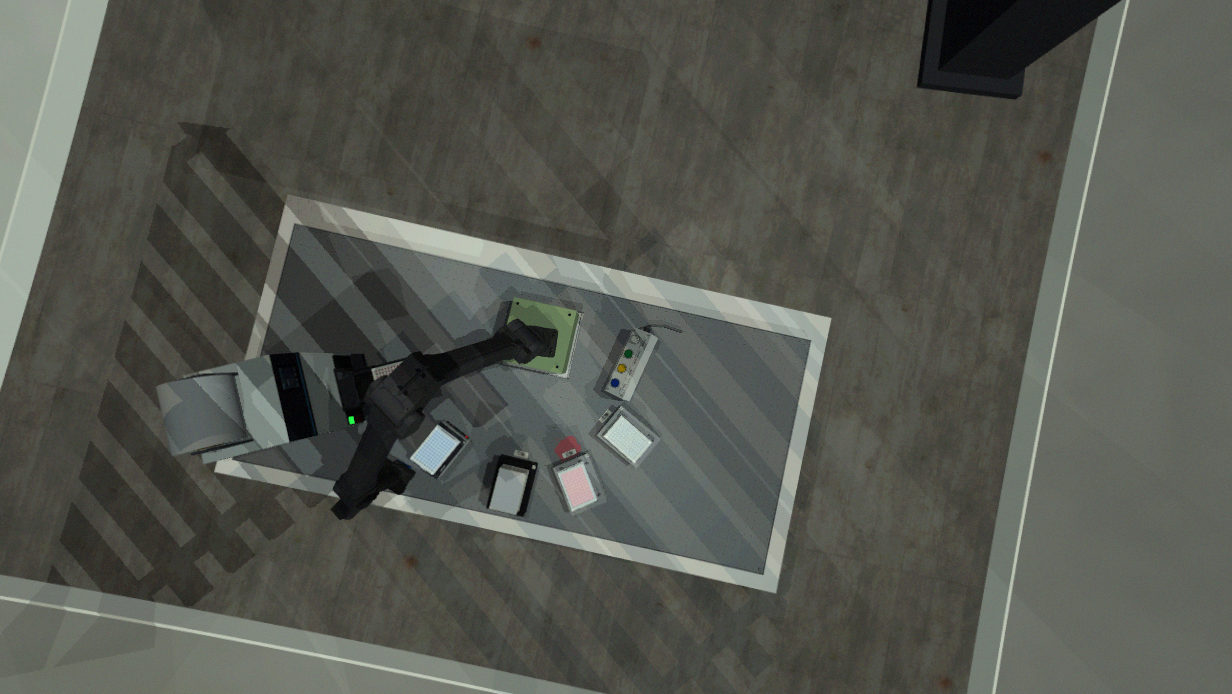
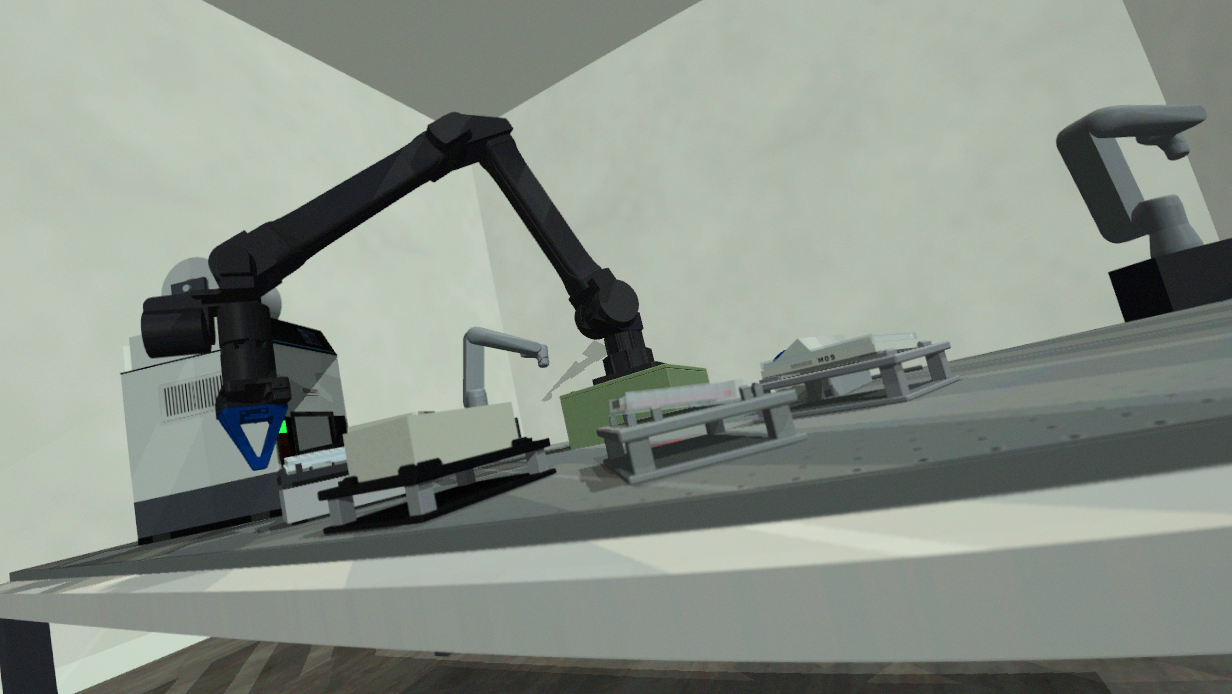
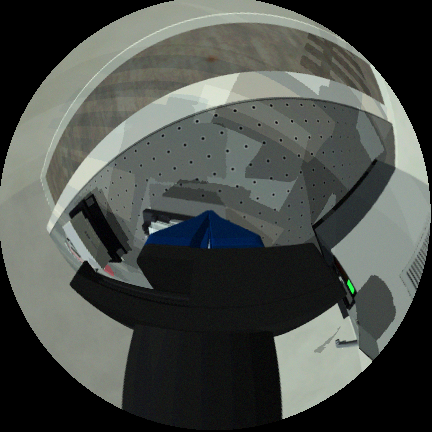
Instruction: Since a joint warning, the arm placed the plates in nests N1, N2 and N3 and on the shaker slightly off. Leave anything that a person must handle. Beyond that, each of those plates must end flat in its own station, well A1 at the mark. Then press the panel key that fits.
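My gripper [image 2: 256, 463] [image 3: 209, 216] is shut and empty, pointing down above the bench near the shaker, blue fingers together. A bluish plate [image 1: 437, 448] [image 2: 314, 462] lies on a white block-shaped station [image 2: 308, 501]. A tall beige plate [image 1: 510, 488] [image 2: 439, 435] stands on a black nest [image 2: 474, 460]. A pink plate [image 1: 575, 482] [image 2: 676, 397] sits unevenly on a grey nest [image 2: 702, 417]. A white plate [image 1: 627, 436] marked M09 rests slightly tilted on another grey nest [image 2: 896, 395]. Nest numbers and A1 marks are too small to read. The key panel [image 1: 638, 351] has blue, yellow, green and pale keys.
A large grey-white machine [image 1: 258, 418] [image 2: 198, 448] [image 3: 400, 220] with a green light stands beside my gripper. Another plate [image 1: 385, 371] is partly hidden beneath the arm. The arm base stands on a green block [image 1: 564, 353] [image 2: 586, 418]. A red disc [image 1: 567, 446] lies behind the pink plate.
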